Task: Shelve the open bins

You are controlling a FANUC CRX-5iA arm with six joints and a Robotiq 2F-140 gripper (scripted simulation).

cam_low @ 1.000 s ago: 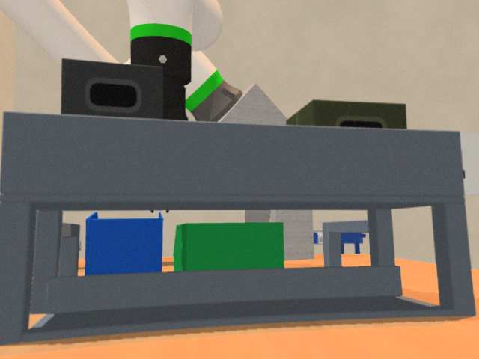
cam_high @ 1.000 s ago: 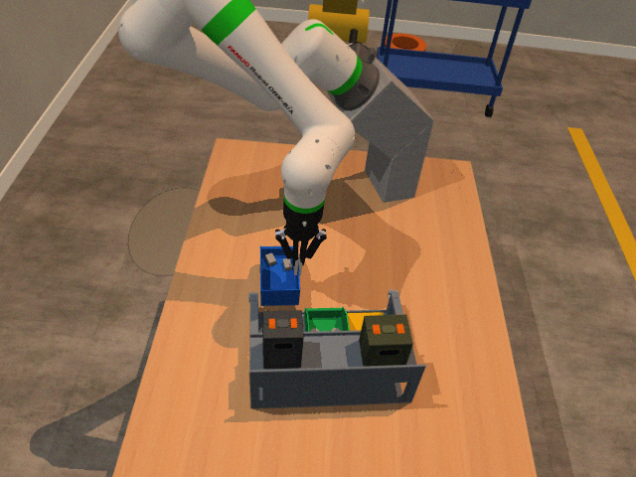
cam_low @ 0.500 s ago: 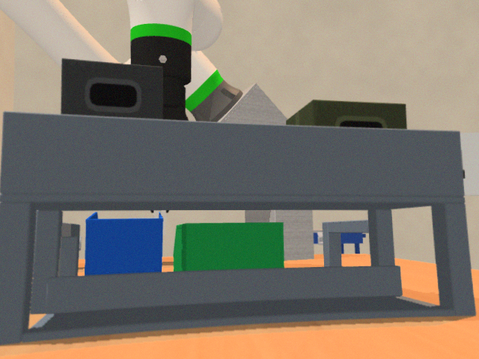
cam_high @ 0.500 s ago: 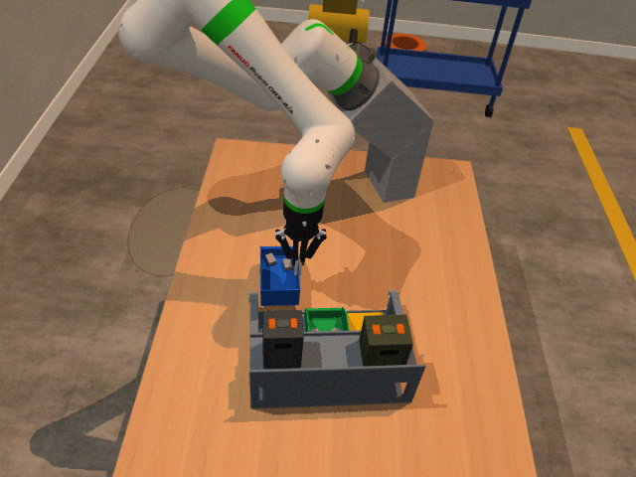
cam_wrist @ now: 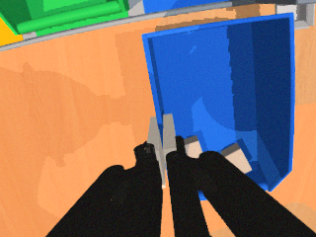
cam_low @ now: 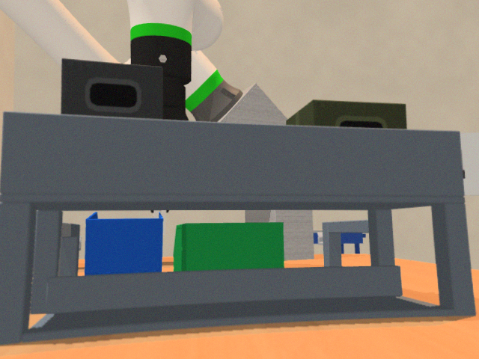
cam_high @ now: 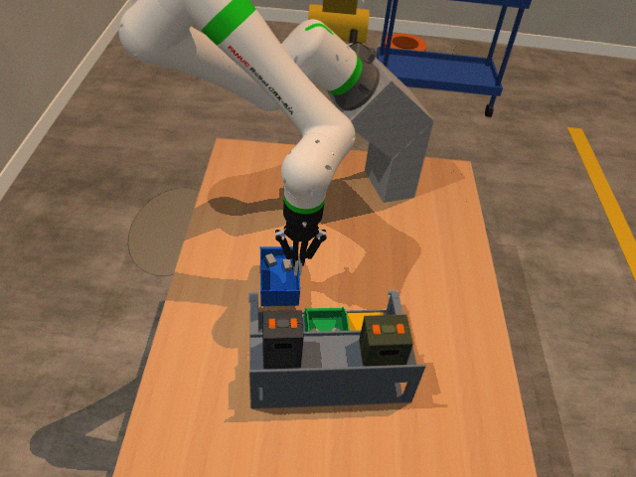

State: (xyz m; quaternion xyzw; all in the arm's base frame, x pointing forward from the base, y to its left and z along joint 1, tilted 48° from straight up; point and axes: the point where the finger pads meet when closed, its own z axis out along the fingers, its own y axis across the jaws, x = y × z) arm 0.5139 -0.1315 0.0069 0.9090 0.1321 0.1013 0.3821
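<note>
My hand is 50 mm to the left of the blue bin and 40 mm above it. Also, from my hand: black box 280 mm ahead, 60 mm above; then olive box 240 mm ahead, 230 mm to the left, 50 mm above; then green bin 170 mm ahead, 100 mm to the left, 60 mm below.
</note>
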